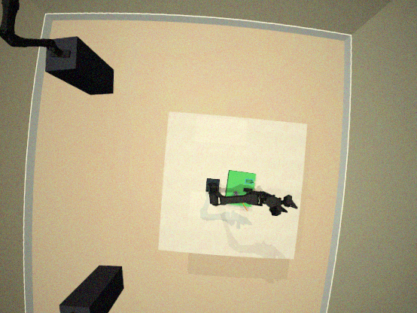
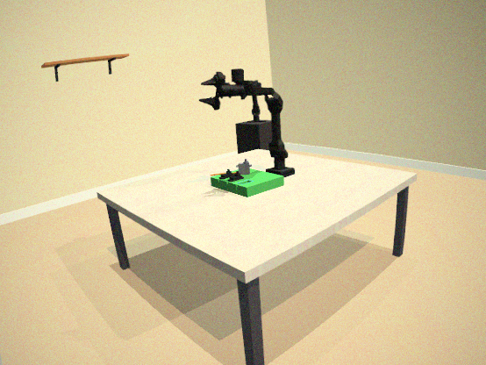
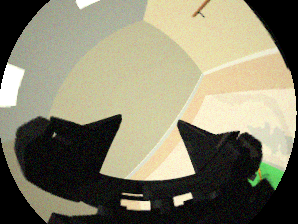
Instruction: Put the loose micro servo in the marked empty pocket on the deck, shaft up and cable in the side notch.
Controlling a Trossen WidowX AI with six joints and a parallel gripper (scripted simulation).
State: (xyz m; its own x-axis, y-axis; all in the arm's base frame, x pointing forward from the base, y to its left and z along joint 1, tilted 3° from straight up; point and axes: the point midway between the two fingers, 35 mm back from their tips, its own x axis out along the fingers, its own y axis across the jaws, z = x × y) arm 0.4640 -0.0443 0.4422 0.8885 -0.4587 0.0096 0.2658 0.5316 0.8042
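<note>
Right now the green deck is 470 mm below my gripper tip, 260 mm behind it and 50 mm to the left of it.
</note>
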